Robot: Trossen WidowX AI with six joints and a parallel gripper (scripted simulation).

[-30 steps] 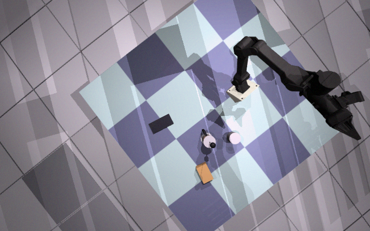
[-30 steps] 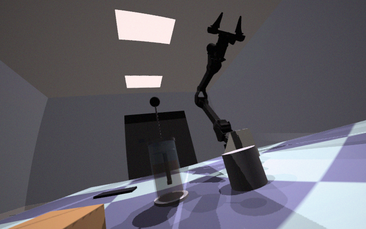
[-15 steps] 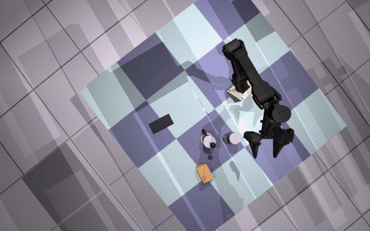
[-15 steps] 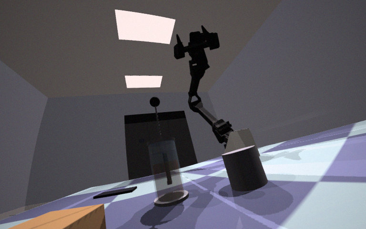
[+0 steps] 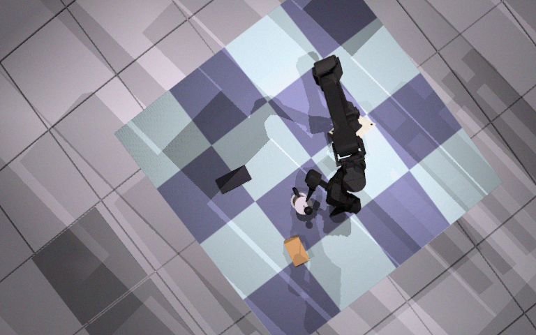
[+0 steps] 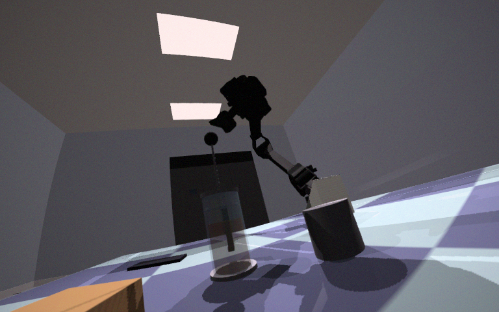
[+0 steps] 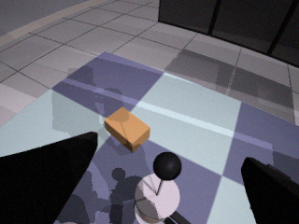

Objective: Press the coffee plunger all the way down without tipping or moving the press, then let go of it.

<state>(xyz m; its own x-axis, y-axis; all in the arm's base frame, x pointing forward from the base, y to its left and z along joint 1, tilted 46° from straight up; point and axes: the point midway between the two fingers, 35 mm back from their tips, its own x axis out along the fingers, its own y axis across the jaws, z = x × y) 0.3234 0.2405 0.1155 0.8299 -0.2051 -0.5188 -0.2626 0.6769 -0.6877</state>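
Right now the glass coffee press is 20 mm ahead of my gripper tip, 10 mm to the right of it and 210 mm below it. Also, from my gripper tip: orange box (190 mm ahead, 150 mm to the left, 310 mm below); flat black slab (180 mm ahead, 280 mm to the right, 330 mm below).
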